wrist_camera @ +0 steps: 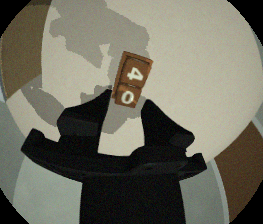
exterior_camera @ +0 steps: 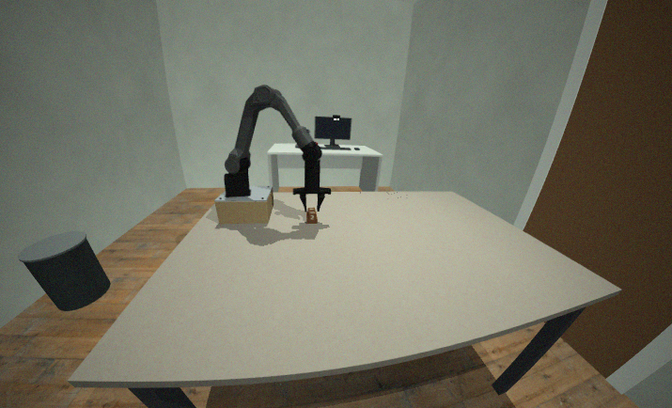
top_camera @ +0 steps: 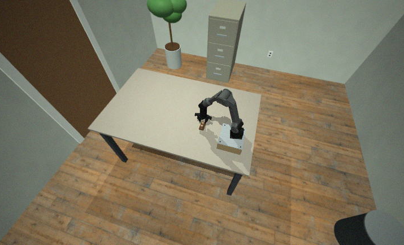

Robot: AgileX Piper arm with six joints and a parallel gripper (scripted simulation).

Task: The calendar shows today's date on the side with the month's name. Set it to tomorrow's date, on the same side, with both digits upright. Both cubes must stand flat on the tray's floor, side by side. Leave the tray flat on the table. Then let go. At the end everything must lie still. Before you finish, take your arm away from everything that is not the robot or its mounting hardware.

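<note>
The wooden digit cube lies 30 mm below my hand. The rest, counted from my hand: brown tray: 40 mm below, 20 mm to the left.
</note>
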